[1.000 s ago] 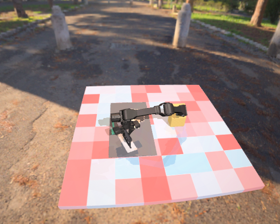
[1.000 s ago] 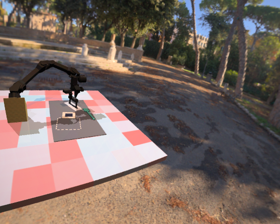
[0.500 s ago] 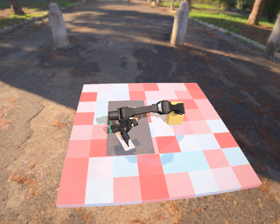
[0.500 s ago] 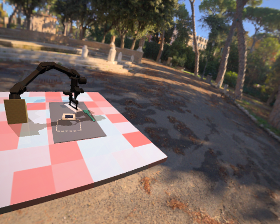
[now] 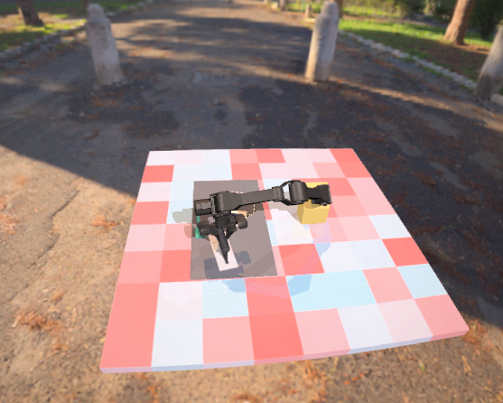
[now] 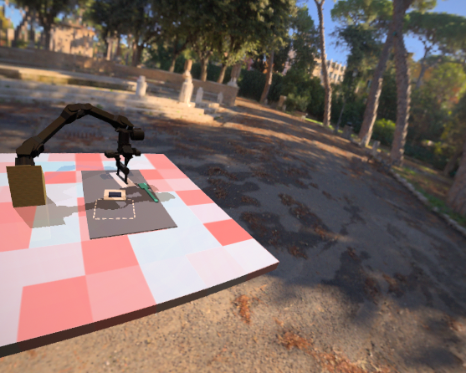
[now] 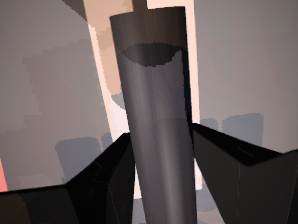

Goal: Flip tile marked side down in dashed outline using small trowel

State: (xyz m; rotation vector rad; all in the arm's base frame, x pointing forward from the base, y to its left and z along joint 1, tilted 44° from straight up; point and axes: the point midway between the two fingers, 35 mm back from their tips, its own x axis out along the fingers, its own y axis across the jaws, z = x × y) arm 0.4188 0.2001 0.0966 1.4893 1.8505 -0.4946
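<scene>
Now: gripper tip 1 cm short of the small trowel, 2 cm to the left of it and 3 cm above it. Also, from my gripper tip: grey mat 2 cm behind, 18 cm to the right, 8 cm below; then green trowel-shaped tool 11 cm ahead, 15 cm to the right, 6 cm below; then tan tile 5 cm behind, 20 cm to the right, 6 cm below.
</scene>
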